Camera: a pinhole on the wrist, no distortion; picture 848 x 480 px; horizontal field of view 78.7 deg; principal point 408.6 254.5 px. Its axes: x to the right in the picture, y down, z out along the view. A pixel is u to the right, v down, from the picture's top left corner.
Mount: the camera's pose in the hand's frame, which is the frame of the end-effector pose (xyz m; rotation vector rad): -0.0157 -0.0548 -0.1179 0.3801 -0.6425 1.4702
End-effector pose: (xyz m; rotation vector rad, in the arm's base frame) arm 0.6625 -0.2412 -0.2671 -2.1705 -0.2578 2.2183
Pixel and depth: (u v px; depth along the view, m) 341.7 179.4 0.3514
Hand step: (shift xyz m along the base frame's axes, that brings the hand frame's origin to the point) -0.1637 0.2867 0.0670
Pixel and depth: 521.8 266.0 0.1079
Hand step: 0.0110 0.0967 0.0498
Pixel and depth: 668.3 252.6 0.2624
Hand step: -0.1749 0.0828 0.0781
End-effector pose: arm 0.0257 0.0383 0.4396 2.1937 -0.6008 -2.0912
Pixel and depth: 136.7 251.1 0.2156
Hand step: 0.0841 0.2645 -0.0353
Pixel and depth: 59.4 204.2 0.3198
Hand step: 0.0974 0.4008 -0.0946
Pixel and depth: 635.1 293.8 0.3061
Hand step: -0.1622 0.1953 0.0319
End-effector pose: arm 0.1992 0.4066 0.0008 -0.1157 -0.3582 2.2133
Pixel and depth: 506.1 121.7 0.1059
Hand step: 0.0880 0.0601 0.0125
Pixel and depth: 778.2 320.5 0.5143
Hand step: 0.0568 -0.2032 0.4878
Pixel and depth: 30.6 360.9 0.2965
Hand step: 0.3837 0.1448 0.0867
